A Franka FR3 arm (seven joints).
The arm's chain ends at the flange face. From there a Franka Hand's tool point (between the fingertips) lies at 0.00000 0.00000 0.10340 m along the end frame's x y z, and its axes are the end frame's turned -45 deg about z.
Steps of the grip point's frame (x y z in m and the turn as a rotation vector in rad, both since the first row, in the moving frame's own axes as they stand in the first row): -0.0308 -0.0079 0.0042 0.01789 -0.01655 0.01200; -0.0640 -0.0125 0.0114 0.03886 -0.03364 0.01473; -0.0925 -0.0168 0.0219 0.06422 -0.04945 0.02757
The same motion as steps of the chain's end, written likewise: -0.0248 0.0163 0.0042 0.00095 -0.02435 0.01200; -0.0488 0.0368 0.0115 0.00369 -0.05127 0.01473; -0.0690 0.0547 0.0222 0.01044 -0.08038 0.02757
